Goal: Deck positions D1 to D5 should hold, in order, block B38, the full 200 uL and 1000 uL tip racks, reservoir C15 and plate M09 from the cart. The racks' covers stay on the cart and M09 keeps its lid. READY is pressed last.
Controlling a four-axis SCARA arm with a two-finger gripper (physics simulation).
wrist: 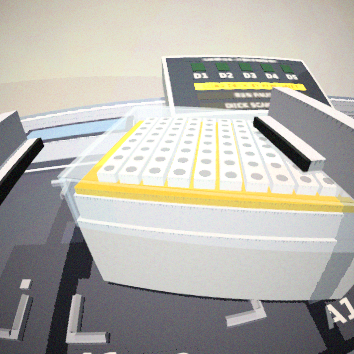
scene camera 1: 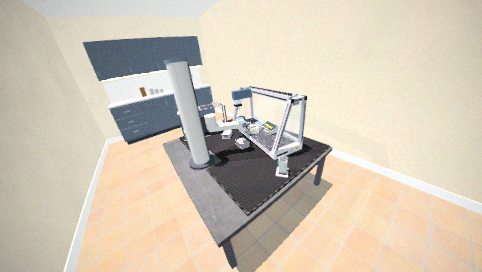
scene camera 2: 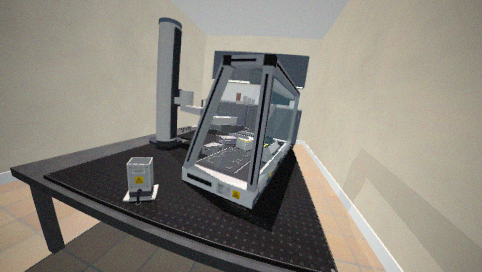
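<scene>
A tip rack (wrist: 200,250) with yellow trim and rows of white, round-topped tips stands on the dark deck (wrist: 30,265) in the wrist view. A clear cover (wrist: 97,145) shows around its top. The rack also shows in scene camera 1 (scene camera 1: 254,129) and scene camera 2 (scene camera 2: 244,144). I cannot tell which deck position it occupies. My gripper (wrist: 146,111) is open and empty, with one finger beyond the rack's left side and the other over its upper right part. B38, C15 and M09 cannot be made out by label.
The display panel (wrist: 245,82) (scene camera 1: 270,125) stands behind the rack, its D1 to D5 lamps dark green. White items (scene camera 1: 227,134) (scene camera 1: 243,143) lie on the black mat (scene camera 1: 240,185). A white box-shaped holder (scene camera 1: 283,165) (scene camera 2: 140,175) stands near the table edge. The enclosure's posts (scene camera 2: 262,120) surround the deck.
</scene>
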